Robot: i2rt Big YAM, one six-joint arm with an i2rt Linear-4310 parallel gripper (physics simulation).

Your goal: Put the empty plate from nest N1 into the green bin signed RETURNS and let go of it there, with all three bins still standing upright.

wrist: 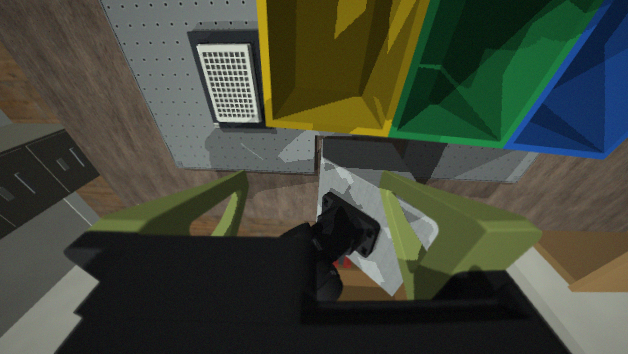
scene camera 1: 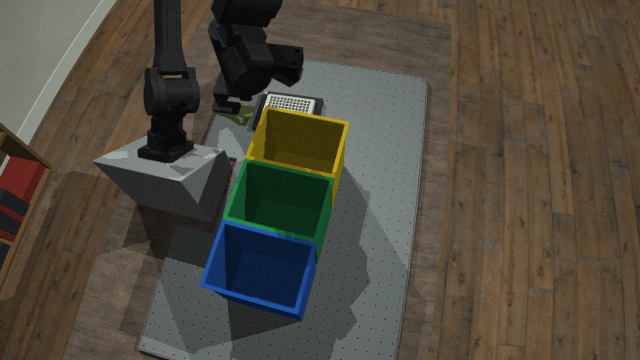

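Seen in the pictures: gripper, fingertip midpoint: [wrist: 314, 177] [scene camera 1: 249, 103]; arm's base, link origin: [wrist: 349, 221] [scene camera 1: 166, 152].
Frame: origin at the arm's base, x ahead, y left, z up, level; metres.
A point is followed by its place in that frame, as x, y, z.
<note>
The white plate [scene camera 1: 290, 104] @(0.219, 0.241, -0.102) [wrist: 231, 82] @(0.224, 0.220, -0.101) with a grid of wells sits in a dark nest [scene camera 1: 319, 104] @(0.290, 0.263, -0.115) [wrist: 200, 38] @(0.287, 0.263, -0.115) beside the yellow bin. Its nest label cannot be read. The green bin [scene camera 1: 281, 200] @(0.260, -0.020, -0.108) [wrist: 450, 139] @(0.201, -0.077, 0.053) stands upright between the yellow bin [scene camera 1: 306, 142] @(0.293, 0.109, -0.053) [wrist: 327, 127] @(0.208, 0.055, 0.053) and the blue bin [scene camera 1: 257, 267] @(0.242, -0.180, -0.124) [wrist: 555, 152] @(0.193, -0.203, 0.053), which also stand upright. No plate shows inside the green bin, though its floor is partly shaded. The RETURNS sign does not show. My gripper [wrist: 314, 177] @(0.204, 0.065, 0.136) is open and empty, high up on the arm-base side of the nest. In the scene view its green fingers are partly hidden by the arm.
The bins stand in a touching row on the grey perforated board [scene camera 1: 390, 150] @(0.489, 0.168, -0.126) [wrist: 150, 85] @(0.213, 0.397, -0.126). The arm's slanted grey base block [scene camera 1: 165, 185] @(0.054, -0.095, 0.047) [wrist: 370, 270] @(-0.087, -0.050, 0.050) stands close to the green and blue bins. A bookshelf [scene camera 1: 40, 175] stands at the left edge of the scene view.
</note>
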